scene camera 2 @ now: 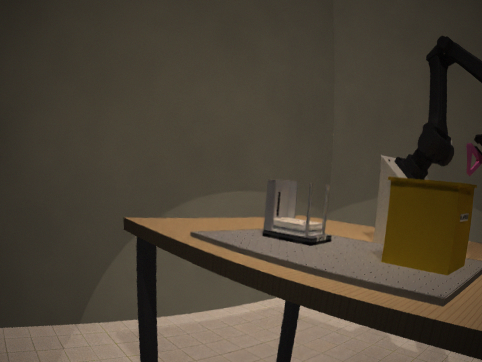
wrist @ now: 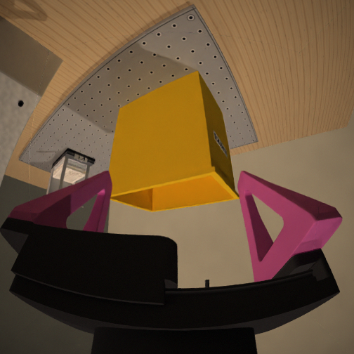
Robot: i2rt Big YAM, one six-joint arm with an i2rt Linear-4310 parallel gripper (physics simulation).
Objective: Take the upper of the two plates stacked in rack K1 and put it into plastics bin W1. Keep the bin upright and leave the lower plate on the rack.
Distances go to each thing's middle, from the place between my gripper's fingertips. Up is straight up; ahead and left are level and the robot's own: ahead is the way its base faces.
The yellow bin W1 (scene camera 2: 426, 229) lies 130 mm ahead of my hand, 120 mm below it and 80 mm to the right of it.
